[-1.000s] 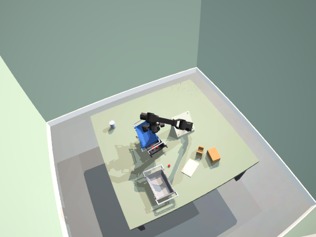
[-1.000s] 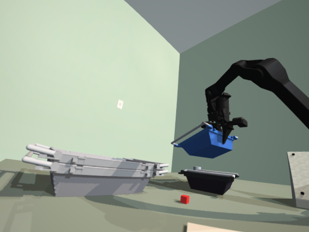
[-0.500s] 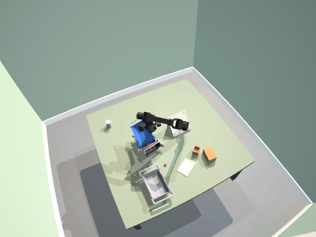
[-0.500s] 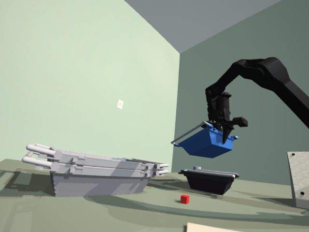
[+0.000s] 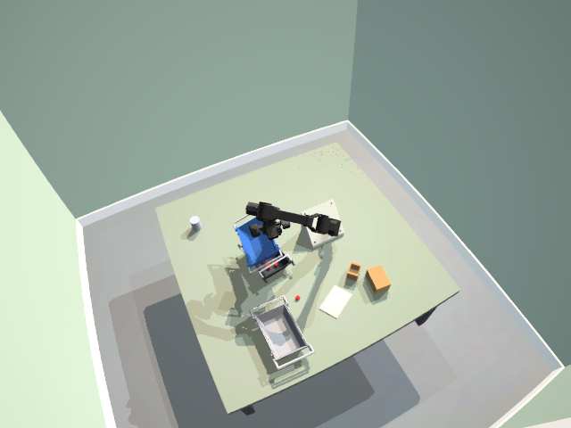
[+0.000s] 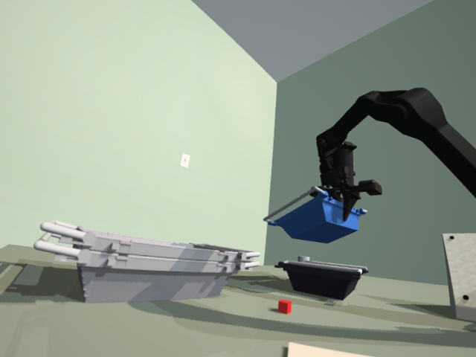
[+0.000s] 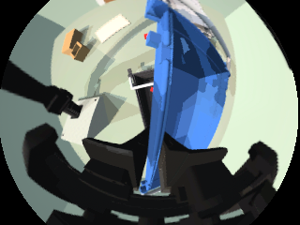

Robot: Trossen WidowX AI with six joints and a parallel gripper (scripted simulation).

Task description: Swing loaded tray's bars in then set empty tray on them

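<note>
Right now my gripper tip is 7 cm short of the blue tray, 1 cm to the left of it and 1 cm below it. Also, from my gripper tip: sheet (39 cm to the left, 18 cm below, 15 cm behind).
</note>
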